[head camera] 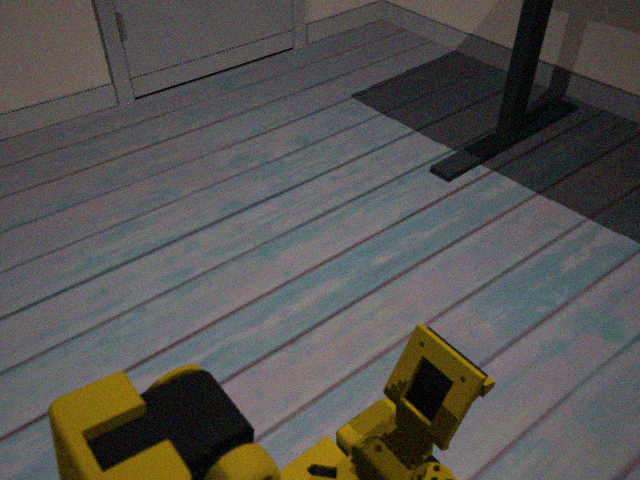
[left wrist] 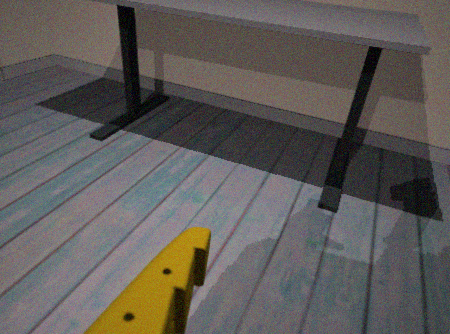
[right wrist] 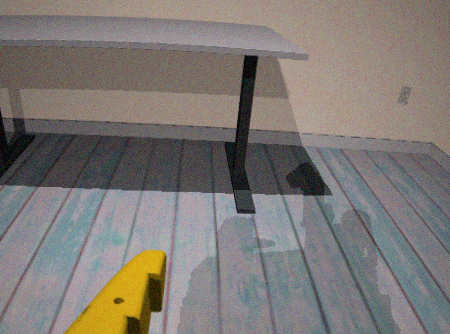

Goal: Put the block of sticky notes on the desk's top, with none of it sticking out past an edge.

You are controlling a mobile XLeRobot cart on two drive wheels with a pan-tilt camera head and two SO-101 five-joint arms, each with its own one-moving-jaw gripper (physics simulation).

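Frame: origin at the left arm's base, x ahead, y left, z up, level; millimetres.
Seen in the pictures: left hand, its tool point: (left wrist: 208, 249); right hand, its tool point: (head camera: 490, 387) (right wrist: 164, 273).
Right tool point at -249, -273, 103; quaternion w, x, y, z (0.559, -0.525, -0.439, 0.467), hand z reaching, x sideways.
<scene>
A point is followed by its place in that frame, as x, y, z.
The block of sticky notes does not show in any of the three views. The desk (left wrist: 310, 22) @[-1535, -84, -55] (right wrist: 145, 32) @[-1655, -280, -55] has a pale grey top and black legs, and stands across the upper part of both wrist views; in the head view one black desk leg (head camera: 519, 77) @[-1867, -1028, -521] shows at the upper right. My left gripper (left wrist: 200, 237) is fully open, with one notched yellow jaw in view at the bottom of its wrist view. My right gripper (right wrist: 157, 260) is fully open too, with one notched jaw in view and nothing held. Both are in front of the desk, above the floor.
A grey door (head camera: 206, 36) @[-1545, -2200, -611] stands at the upper left of the head view. The desk's black feet (head camera: 449, 167) (left wrist: 330, 197) (right wrist: 245, 200) reach forward over the planked floor. A wall outlet (right wrist: 405, 95) @[-2012, 1326, -375] is right of the desk. Yellow and black parts of my right arm fill the head view's bottom.
</scene>
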